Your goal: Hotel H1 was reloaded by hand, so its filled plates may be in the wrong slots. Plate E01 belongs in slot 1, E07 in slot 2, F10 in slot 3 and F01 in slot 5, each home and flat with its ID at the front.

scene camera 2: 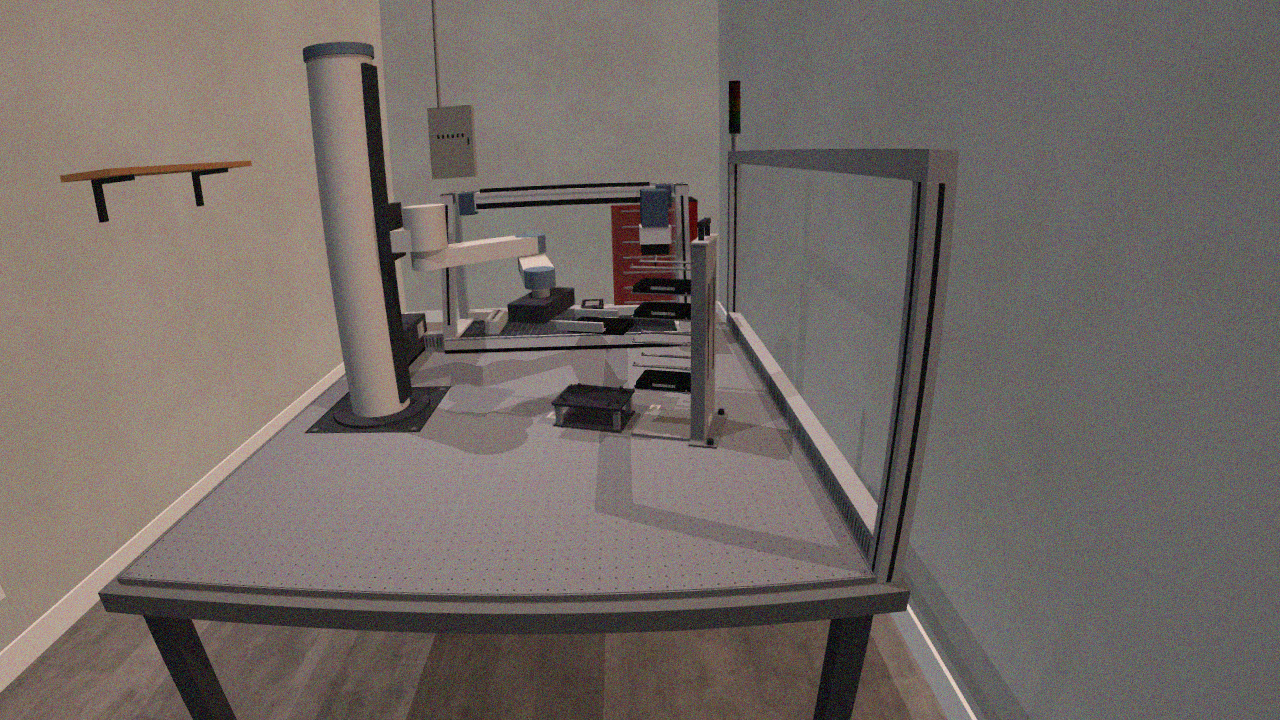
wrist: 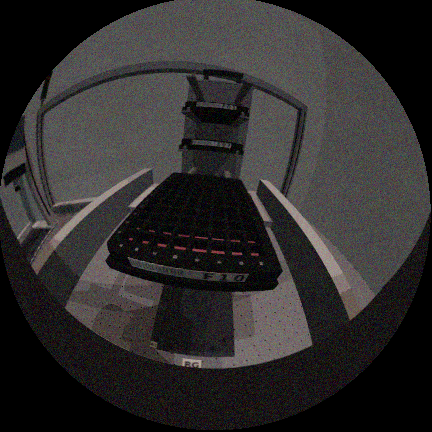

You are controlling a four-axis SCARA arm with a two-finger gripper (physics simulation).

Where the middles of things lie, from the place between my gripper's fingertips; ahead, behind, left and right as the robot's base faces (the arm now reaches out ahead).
The hotel H1 (scene camera 2: 703,257) is 20 cm ahead of my hand, 6 cm to the right of it and 3 cm below it.
